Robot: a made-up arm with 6 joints. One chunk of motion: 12 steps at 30 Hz.
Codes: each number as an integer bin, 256 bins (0 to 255) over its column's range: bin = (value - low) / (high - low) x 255, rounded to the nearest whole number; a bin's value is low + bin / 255 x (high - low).
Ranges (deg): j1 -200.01..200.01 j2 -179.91..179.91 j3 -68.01..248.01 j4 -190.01..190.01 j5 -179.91..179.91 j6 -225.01..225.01
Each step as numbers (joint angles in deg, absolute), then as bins.
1 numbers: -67.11 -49.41 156.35 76.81 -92.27 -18.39
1 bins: 85 92 181 179 62 117
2 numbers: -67.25 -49.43 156.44 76.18 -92.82 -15.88
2 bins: 85 92 181 179 62 119
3 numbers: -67.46 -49.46 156.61 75.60 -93.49 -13.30
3 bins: 84 92 181 178 61 120
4 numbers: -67.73 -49.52 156.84 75.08 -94.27 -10.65
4 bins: 84 92 181 178 61 121
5 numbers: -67.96 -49.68 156.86 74.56 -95.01 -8.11
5 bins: 84 92 181 178 60 123
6 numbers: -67.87 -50.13 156.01 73.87 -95.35 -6.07
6 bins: 84 92 181 177 60 124
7 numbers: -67.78 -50.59 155.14 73.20 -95.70 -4.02
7 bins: 84 92 180 177 60 125
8 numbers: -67.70 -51.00 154.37 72.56 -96.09 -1.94
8 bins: 84 91 179 176 59 126
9 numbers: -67.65 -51.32 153.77 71.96 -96.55 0.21
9 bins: 84 91 179 176 59 128
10 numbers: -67.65 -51.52 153.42 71.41 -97.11 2.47
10 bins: 84 91 179 175 59 129
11 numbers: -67.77 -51.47 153.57 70.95 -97.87 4.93
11 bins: 84 91 179 175 58 130
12 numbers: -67.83 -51.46 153.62 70.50 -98.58 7.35
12 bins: 84 91 179 175 58 132
